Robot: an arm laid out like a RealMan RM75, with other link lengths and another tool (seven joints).
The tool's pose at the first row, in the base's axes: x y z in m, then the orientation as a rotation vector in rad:
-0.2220 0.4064 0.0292 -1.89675 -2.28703 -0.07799
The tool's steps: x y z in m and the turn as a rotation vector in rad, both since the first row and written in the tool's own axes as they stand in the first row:
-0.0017 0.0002 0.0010 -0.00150 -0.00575 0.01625
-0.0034 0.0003 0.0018 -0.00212 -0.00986 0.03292
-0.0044 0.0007 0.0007 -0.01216 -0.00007 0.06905
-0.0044 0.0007 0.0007 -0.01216 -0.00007 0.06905
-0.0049 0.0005 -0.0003 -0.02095 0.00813 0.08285
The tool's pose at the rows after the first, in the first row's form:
-0.2216 0.4049 0.0279 -1.91847 -2.27552 -0.07231
-0.2213 0.4034 0.0269 -1.93938 -2.26202 -0.06706
-0.2206 0.4024 0.0277 -1.97962 -2.22368 -0.08322
-0.2206 0.4024 0.0277 -1.97962 -2.22368 -0.08322
-0.2206 0.4017 0.0287 -1.99503 -2.20784 -0.09928

